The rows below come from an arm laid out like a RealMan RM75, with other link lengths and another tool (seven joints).
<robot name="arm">
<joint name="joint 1" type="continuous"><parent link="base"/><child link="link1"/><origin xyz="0 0 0.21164" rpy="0 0 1.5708"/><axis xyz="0 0 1"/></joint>
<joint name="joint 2" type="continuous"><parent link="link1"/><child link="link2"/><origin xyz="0 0 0" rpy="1.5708 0 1.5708"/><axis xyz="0 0 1"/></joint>
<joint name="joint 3" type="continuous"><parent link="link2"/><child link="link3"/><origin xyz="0 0.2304 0" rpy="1.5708 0 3.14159"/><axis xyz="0 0 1"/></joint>
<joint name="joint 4" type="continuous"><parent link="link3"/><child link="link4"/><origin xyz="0 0 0" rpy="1.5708 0 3.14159"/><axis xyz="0 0 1"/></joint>
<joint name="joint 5" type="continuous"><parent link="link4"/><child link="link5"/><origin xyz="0 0.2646 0" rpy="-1.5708 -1.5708 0"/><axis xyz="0 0 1"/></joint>
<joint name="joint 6" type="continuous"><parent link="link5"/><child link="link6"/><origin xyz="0 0 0" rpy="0 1.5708 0"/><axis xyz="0 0 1"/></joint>
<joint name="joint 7" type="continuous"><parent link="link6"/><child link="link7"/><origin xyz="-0.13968 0 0" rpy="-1.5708 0 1.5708"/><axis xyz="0 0 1"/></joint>
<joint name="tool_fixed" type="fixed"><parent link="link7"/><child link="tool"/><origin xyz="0.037 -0.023 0.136" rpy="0 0.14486 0.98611"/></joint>
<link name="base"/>
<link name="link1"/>
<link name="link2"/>
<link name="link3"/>
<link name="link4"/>
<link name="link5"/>
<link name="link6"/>
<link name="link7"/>
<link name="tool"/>
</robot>
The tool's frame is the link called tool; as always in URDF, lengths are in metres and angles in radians. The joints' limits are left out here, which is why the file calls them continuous.
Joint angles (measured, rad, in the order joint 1, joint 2, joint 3, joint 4, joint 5, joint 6, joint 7), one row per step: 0.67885, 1.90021, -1.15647, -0.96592, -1.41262, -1.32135, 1.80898; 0.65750, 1.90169, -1.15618, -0.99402, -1.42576, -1.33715, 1.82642; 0.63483, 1.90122, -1.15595, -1.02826, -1.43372, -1.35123, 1.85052; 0.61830, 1.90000, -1.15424, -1.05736, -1.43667, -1.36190, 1.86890; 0.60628, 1.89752, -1.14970, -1.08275, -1.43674, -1.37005, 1.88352; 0.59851, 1.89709, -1.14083, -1.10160, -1.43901, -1.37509, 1.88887; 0.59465, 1.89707, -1.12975, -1.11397, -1.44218, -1.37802, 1.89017; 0.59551, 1.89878, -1.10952, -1.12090, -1.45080, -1.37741, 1.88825; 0.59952, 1.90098, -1.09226, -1.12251, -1.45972, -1.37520, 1.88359; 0.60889, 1.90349, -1.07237, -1.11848, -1.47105, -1.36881, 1.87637
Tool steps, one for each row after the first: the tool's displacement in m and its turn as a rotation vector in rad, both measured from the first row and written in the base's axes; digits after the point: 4 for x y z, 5 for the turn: 0.0039, -0.0056, 0.0002, -0.01023, -0.01012, -0.00201; 0.0062, -0.0110, 0.0030, -0.01874, -0.01563, -0.00566; 0.0065, -0.0152, 0.0068, -0.02204, -0.01757, -0.00541; 0.0054, -0.0181, 0.0120, -0.02003, -0.01713, -0.00307; 0.0047, -0.0195, 0.0170, -0.01104, -0.01699, 0.00100; 0.0041, -0.0196, 0.0219, 0.00049, -0.01645, 0.00416; 0.0043, -0.0169, 0.0283, 0.02040, -0.01472, 0.00332; 0.0043, -0.0139, 0.0328, 0.03797, -0.01417, 0.00288; 0.0041, -0.0090, 0.0375, 0.05932, -0.01342, 0.00082
